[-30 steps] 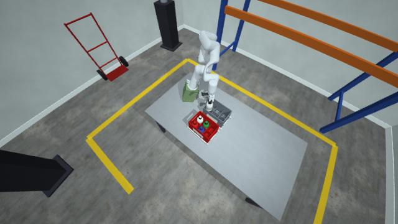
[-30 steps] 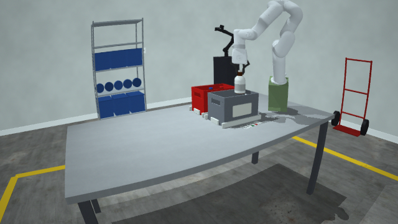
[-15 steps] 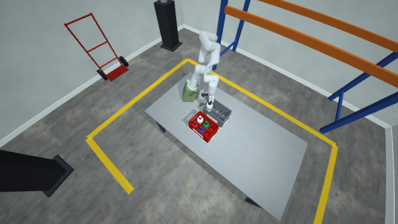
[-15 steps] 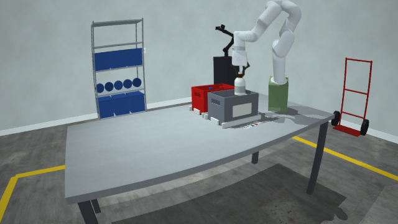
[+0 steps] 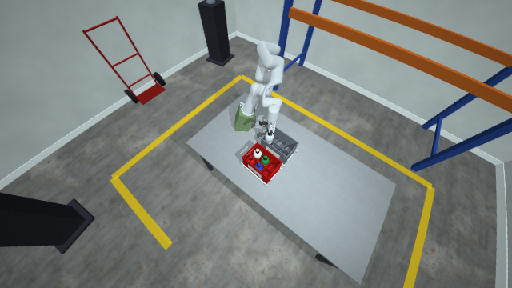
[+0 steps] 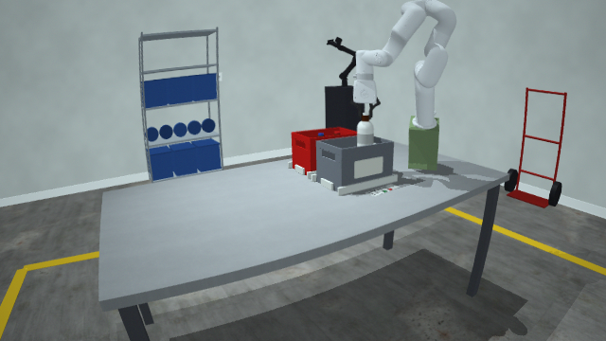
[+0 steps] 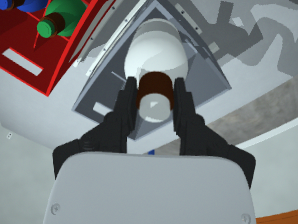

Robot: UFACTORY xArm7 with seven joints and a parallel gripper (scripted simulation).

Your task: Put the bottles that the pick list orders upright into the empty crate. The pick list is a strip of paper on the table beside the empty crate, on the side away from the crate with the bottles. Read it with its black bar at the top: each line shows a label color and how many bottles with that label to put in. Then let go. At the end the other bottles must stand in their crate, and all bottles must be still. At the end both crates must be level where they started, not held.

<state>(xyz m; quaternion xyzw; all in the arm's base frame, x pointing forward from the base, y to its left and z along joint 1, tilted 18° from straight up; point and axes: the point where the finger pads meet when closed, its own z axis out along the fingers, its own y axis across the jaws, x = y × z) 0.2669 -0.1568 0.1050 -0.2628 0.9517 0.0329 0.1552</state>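
Right now my hand is 70 mm above the white-label bottle. Round my hand: red crate (40 mm ahead, 200 mm to the right, 190 mm below); grey crate (100 mm ahead, 30 mm to the left, 190 mm below); green-labelled bottle (60 mm ahead, 160 mm to the right, 190 mm below).
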